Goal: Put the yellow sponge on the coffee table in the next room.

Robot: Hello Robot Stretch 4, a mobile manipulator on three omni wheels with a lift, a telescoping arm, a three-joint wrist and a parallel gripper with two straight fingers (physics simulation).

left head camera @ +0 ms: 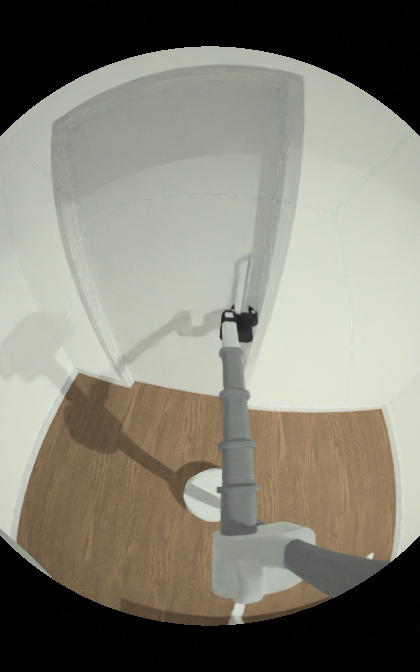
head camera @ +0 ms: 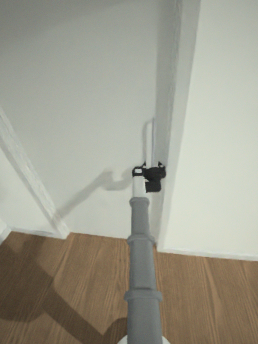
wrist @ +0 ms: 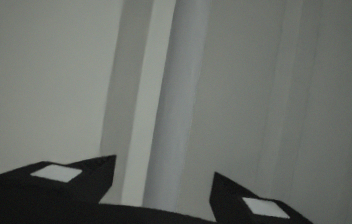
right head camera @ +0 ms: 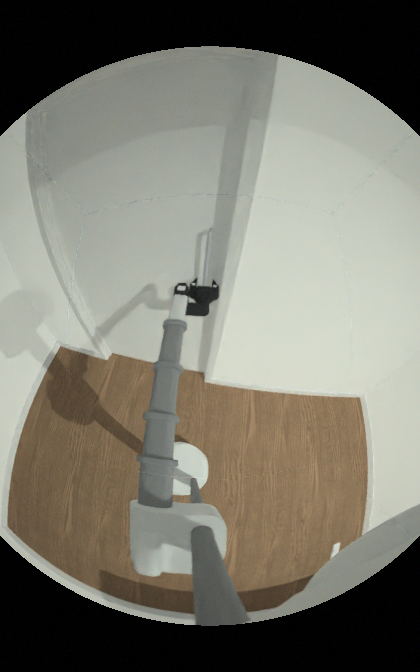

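Frame: origin at the robot's base, x ahead, y left, z up, level; metres.
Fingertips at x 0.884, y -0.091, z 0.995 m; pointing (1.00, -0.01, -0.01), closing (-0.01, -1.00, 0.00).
Observation:
A point is followed by its place in that frame.
The yellow sponge and the coffee table do not show in these views. A closed pale door (head camera: 90, 90) {x 0.930, y 0.226, z 1.425 m} (left head camera: 165, 250) (right head camera: 140, 225) stands in front of me. A long upright bar handle (head camera: 149, 142) {x 0.890, y -0.074, z 1.134 m} (left head camera: 242, 282) (right head camera: 208, 255) (wrist: 172, 110) {x 0.819, y -0.088, z 1.053 m} is near its right edge. My gripper (head camera: 153, 164) {x 0.884, y -0.091, z 0.995 m} (left head camera: 244, 308) (right head camera: 204, 282) (wrist: 163, 178) {x 0.884, y -0.091, z 0.995 m} is open at the handle, low along the bar. In the wrist view the bar runs up between the two spread fingertips, nearer the left one. The gripper hides the bar's lower part. Contact cannot be told.
The door frame (head camera: 182, 85) {x 0.780, y -0.195, z 1.438 m} (left head camera: 290, 165) stands close right of the gripper, with a white wall (head camera: 220, 150) {x 0.763, y -0.428, z 1.136 m} (left head camera: 320, 310) (right head camera: 290, 300) beyond it. Another wall stands at the left. The long arm (head camera: 141, 270) {x 0.234, y 0.001, z 1.108 m} (left head camera: 237, 450) (right head camera: 161, 440) reaches over the wooden floor (head camera: 210, 295) {x 0.409, y -0.565, z -0.027 m} (left head camera: 320, 465) (right head camera: 280, 450).

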